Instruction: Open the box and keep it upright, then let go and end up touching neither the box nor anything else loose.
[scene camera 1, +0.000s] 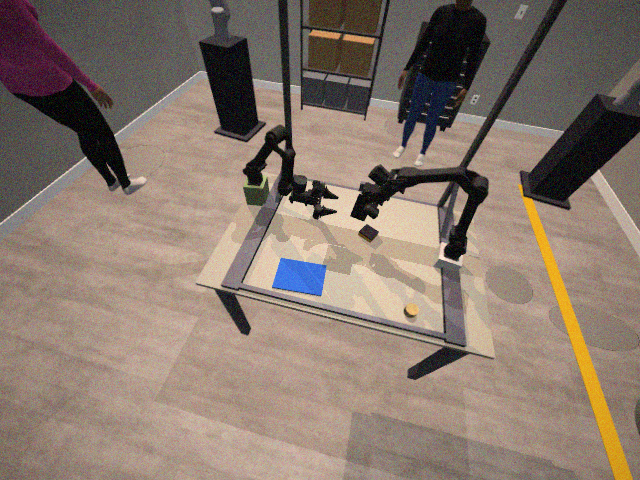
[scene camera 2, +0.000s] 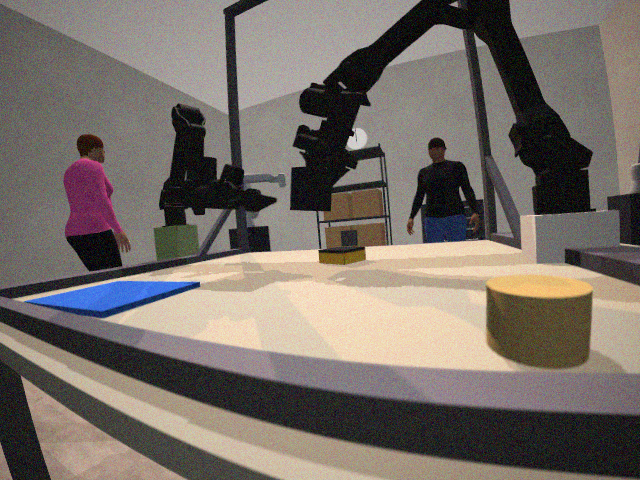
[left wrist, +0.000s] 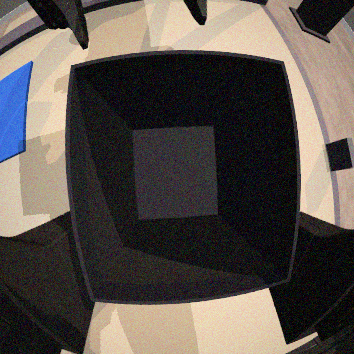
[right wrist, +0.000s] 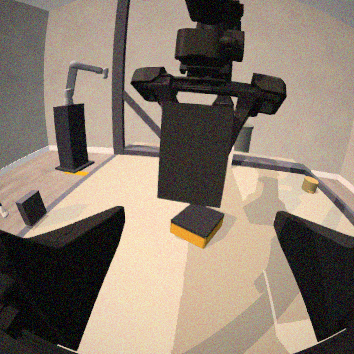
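Pixels of known places: left gripper, fingertip midpoint: (scene camera 1: 363, 209) (scene camera 2: 316, 191) (left wrist: 180, 198) (right wrist: 197, 151); right gripper, fingertip midpoint: (scene camera 1: 337, 204) (scene camera 2: 268, 198) (left wrist: 143, 28) (right wrist: 203, 217); left arm's base, link origin: (scene camera 1: 451, 253) (scene camera 2: 562, 213); right arm's base, link origin: (scene camera 1: 255, 181).
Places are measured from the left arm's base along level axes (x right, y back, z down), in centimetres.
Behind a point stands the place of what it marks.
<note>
The dark hollow box (scene camera 1: 357, 207) @(x -2.4, y -45.8, z -11.8 cm) (scene camera 2: 310, 190) (left wrist: 175, 172) @(x 0.8, y -45.0, z -4.8 cm) (right wrist: 195, 160) @(x 0.3, y -47.9, z -9.3 cm) is held above the table, roughly upright. Its open top faces the left wrist camera and its inside shows. My left gripper (scene camera 1: 367, 200) @(x 0.9, y -43.2, z -8.7 cm) (scene camera 2: 322, 170) (left wrist: 180, 198) @(x 0.9, y -43.2, z -8.7 cm) (right wrist: 197, 151) @(x 0.9, y -43.2, z -8.7 cm) is shut on this box, with fingers on opposite sides. A low yellow piece with a dark top, apparently the lid (scene camera 1: 368, 233) @(x -1.0, y -37.9, z 4.0 cm) (scene camera 2: 342, 256) @(x -4.0, y -35.9, z 5.1 cm) (right wrist: 196, 226) @(x 0.1, y -40.7, z 4.0 cm), lies on the table below, apart from the box. My right gripper (scene camera 1: 336, 204) @(x -1.6, y -55.1, z -8.7 cm) (scene camera 2: 275, 199) @(x -1.6, y -55.1, z -8.7 cm) (left wrist: 143, 28) @(x -1.6, y -55.1, z -8.7 cm) (right wrist: 203, 217) @(x -1.6, y -55.1, z -8.7 cm) is open and empty, pointing towards the box but apart from it.
A flat blue mat (scene camera 1: 299, 276) @(x -35.0, y -59.0, z 6.0 cm) (scene camera 2: 116, 297) @(x -35.9, y -53.2, z 5.9 cm) (left wrist: 14, 112) @(x -29.6, y -57.9, z 5.9 cm) lies on the table at the left in the scene views. A yellow cylinder (scene camera 1: 411, 310) @(x -32.3, y -11.4, z 3.2 cm) (scene camera 2: 538, 322) @(x -34.0, y -11.6, z 4.5 cm) (right wrist: 310, 185) @(x -30.6, y -13.6, z 4.3 cm) stands near the front right. Dark rails (scene camera 1: 341, 315) @(x -43.8, y -36.6, z 5.9 cm) border the table, and uprights rise at the back.
</note>
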